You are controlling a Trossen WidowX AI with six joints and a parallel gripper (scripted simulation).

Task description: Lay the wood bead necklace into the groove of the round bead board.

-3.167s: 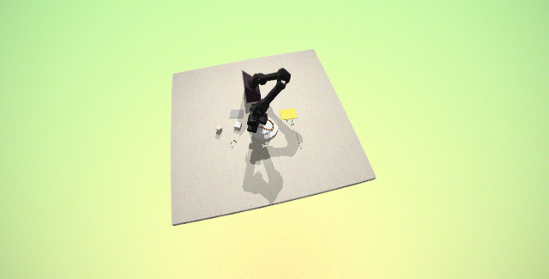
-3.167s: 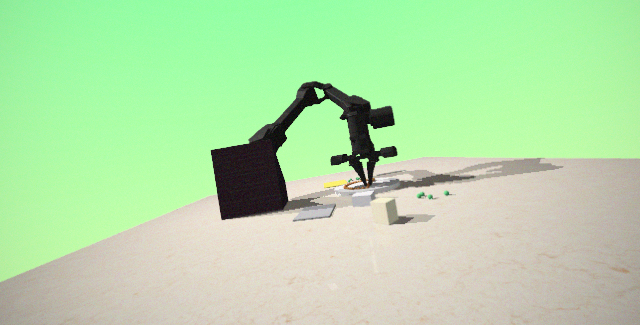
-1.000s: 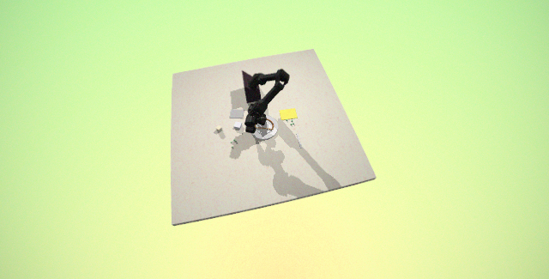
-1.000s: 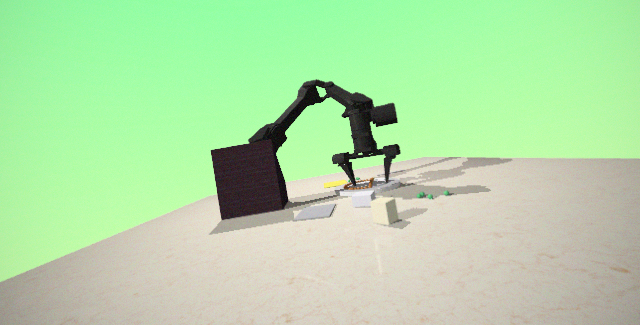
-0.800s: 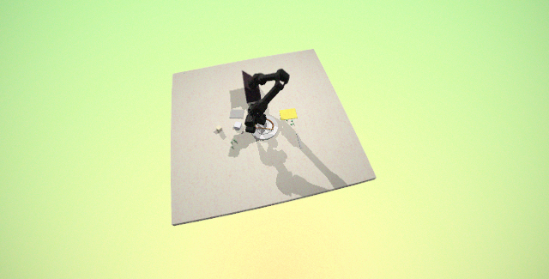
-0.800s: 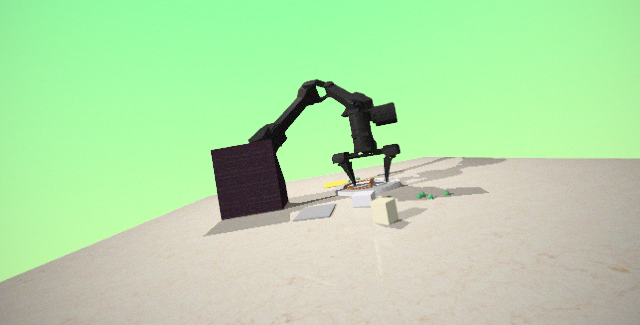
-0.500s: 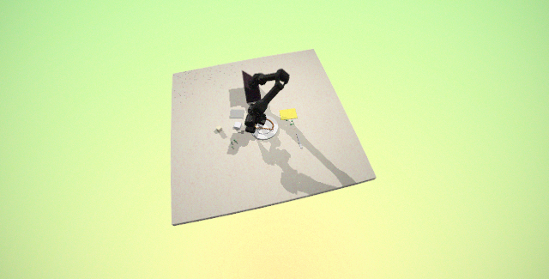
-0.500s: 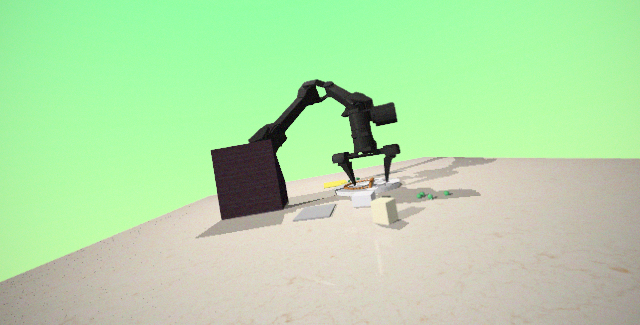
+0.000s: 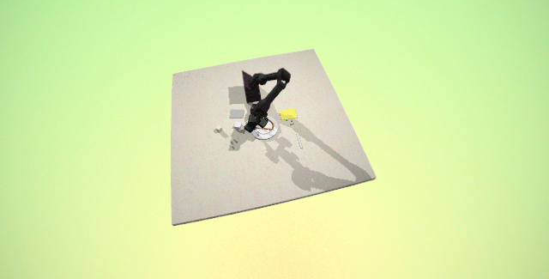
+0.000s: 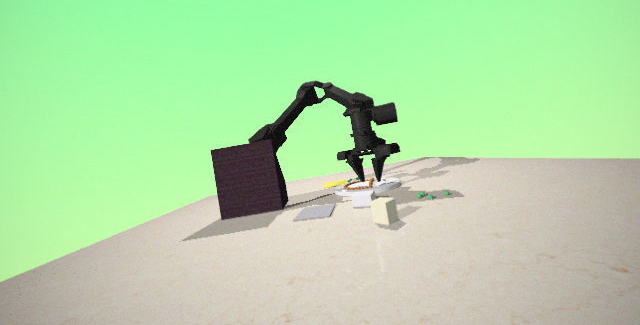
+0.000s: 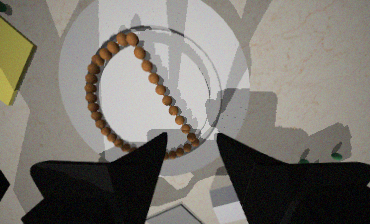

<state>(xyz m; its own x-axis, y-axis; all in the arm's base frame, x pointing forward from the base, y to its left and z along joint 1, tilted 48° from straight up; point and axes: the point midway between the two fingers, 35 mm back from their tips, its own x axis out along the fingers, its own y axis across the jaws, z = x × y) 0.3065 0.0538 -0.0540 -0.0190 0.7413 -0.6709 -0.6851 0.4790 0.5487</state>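
Now: gripper tip 50 mm to the right of the round white bead board, 20 mm above it and 10 mm past it. The rest, counted from my gripper tip: cream cube: 270 mm to the right, 40 mm behind, 10 mm below; then yellow card: 240 mm to the left, 90 mm behind, 20 mm below; then grey flat plate: 160 mm behind, 130 mm to the right, 20 mm below.
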